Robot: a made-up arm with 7 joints.
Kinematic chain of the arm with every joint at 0, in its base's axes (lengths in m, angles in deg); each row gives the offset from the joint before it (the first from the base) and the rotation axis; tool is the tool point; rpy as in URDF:
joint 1: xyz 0 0 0.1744 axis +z
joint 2: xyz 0 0 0 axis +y
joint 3: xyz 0 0 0.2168 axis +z
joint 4: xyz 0.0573 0 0 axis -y
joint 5: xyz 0.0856 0 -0.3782 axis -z
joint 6: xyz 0 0 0 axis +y
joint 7: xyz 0.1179 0 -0.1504 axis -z
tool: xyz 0 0 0 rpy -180 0 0
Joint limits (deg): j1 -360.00..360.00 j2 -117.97..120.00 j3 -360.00..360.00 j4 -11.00..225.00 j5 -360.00..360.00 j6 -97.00..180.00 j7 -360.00..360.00
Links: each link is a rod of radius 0.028 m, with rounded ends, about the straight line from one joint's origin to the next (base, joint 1, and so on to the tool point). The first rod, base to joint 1, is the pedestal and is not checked.
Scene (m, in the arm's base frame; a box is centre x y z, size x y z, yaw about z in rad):
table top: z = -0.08
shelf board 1: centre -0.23 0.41 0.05 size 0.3 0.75 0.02 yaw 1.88
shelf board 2: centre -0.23 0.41 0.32 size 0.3 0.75 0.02 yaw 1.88
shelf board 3: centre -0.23 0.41 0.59 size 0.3 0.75 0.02 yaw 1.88
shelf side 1: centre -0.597 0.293 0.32 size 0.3 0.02 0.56 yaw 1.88
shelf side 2: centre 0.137 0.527 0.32 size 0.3 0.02 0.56 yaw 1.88
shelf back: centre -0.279 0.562 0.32 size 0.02 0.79 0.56 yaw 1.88
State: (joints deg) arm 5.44 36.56 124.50 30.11 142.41 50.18 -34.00
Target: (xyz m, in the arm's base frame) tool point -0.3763 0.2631 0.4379
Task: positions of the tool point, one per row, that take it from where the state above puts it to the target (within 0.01 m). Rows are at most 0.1 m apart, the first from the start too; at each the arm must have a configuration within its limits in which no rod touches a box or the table.
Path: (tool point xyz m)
1: -0.3711 0.2702 0.1594
2: -0.3595 0.2183 0.1589
3: -0.3396 0.1648 0.1613
4: -0.3112 0.1135 0.1643
5: -0.3390 0.1333 0.2084
6: -0.3560 0.1448 0.2626
7: -0.3605 0.1463 0.3223
8: -0.3516 0.1369 0.3825
9: -0.3297 0.1171 0.4379
10: -0.3547 0.1915 0.4402
11: -0.3763 0.2631 0.4379

